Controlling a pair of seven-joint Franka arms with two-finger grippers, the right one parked.
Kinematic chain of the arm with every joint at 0, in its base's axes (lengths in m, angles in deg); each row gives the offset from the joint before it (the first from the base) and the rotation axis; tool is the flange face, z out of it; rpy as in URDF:
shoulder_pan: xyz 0 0 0.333 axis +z
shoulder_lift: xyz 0 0 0 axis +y
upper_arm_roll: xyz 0 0 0.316 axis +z
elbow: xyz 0.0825 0 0 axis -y
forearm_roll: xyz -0.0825 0 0.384 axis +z
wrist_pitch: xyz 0 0 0 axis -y
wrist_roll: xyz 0.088 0 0 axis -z
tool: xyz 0 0 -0.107 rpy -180 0 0
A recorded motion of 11 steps. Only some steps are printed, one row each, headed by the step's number.
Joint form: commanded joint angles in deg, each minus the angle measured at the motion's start. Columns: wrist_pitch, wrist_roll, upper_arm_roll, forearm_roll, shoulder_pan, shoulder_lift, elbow.
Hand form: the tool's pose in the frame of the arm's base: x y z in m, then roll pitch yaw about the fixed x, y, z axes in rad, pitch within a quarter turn. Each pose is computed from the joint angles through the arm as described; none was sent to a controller.
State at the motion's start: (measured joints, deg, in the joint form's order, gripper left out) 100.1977 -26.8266 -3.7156 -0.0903 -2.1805 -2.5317 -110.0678
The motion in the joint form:
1: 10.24 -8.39 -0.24 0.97 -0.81 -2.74 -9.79
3: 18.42 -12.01 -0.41 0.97 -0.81 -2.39 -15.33
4: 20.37 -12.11 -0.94 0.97 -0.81 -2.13 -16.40
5: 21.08 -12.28 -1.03 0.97 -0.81 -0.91 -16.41
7: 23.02 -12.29 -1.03 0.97 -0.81 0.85 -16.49
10: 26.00 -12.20 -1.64 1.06 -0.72 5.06 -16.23
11: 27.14 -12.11 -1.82 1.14 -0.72 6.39 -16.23
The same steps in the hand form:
1: 0.5129 -0.0621 0.4573 -3.0830 0.0476 0.4894
3: 0.5085 -0.0631 0.4214 -3.1059 0.0133 0.5467
4: 0.5075 -0.0678 0.4134 -3.1125 0.0048 0.5386
5: 0.5103 -0.0689 0.4035 -3.1082 0.0128 0.5398
7: 0.5156 -0.0695 0.3898 -3.1116 0.0131 0.5394
10: 0.5248 -0.0754 0.3578 -3.1058 0.0298 0.5273
11: 0.5272 -0.0774 0.3471 -3.1050 0.0333 0.5215

